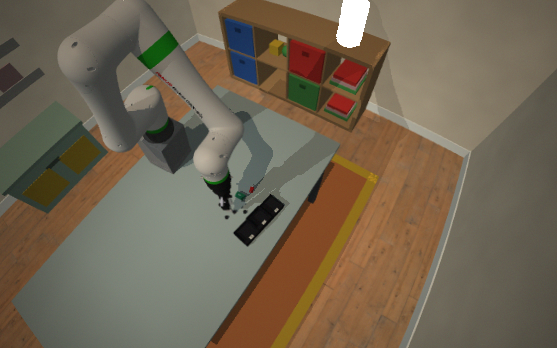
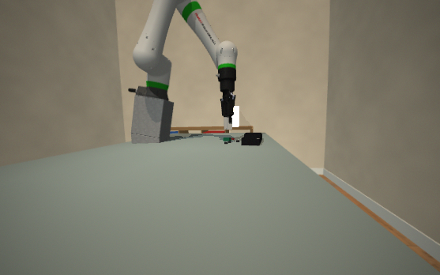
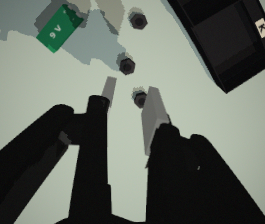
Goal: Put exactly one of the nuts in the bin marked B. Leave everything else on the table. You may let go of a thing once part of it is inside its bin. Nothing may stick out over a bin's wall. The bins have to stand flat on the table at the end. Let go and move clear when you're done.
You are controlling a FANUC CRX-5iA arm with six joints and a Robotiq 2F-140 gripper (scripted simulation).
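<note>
My gripper is now 10 mm past the green part, 90 mm to the right of it and 90 mm above it. The rest, counted from my hand: small red part (150 mm to the left, 100 mm below).
</note>
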